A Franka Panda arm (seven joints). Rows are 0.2 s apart.
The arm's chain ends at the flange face. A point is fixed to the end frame.
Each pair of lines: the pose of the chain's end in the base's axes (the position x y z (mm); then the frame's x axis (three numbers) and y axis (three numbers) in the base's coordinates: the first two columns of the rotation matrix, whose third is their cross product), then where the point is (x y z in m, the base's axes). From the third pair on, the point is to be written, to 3 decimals.
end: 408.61 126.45 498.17 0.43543 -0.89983 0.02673 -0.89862 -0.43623 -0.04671
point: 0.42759 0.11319 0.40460
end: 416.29 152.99 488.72 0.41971 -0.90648 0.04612 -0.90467 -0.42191 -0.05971
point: 0.43691 0.13828 0.39572
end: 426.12 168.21 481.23 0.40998 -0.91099 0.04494 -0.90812 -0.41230 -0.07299
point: 0.448 0.154 0.388
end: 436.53 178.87 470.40 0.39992 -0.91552 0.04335 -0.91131 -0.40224 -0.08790
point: 0.459 0.165 0.378
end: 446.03 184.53 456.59 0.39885 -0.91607 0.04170 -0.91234 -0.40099 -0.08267
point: 0.468 0.171 0.364
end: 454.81 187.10 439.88 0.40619 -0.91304 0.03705 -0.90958 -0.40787 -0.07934
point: 0.477 0.174 0.347
